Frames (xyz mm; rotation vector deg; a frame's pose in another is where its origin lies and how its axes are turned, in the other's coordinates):
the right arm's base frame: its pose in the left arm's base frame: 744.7 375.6 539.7 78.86 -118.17 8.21
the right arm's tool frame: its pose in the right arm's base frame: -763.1 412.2 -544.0 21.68 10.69 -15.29
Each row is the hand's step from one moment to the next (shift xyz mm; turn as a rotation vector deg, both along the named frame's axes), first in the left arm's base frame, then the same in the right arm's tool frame.
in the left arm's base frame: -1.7 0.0 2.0 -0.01 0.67 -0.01
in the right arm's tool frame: 1.2 1.9 -1.3 -0.51 0.03 -0.43
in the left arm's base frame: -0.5 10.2 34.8 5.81 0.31 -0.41
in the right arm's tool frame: 15.3 5.1 -32.5 -0.13 -5.81 -0.54
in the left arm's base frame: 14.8 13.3 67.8 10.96 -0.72 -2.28
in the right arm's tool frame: 35.7 -5.9 -60.7 -0.26 -11.17 0.97
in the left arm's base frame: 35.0 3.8 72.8 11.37 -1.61 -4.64
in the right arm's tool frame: 47.4 -25.5 -60.3 -1.12 -11.90 3.26
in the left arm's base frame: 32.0 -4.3 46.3 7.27 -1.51 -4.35
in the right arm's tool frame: 35.8 -26.1 -35.0 -1.27 -7.79 3.43
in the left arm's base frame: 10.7 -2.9 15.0 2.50 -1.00 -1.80
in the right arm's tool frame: 12.7 -8.8 -10.4 -0.28 -2.73 1.72
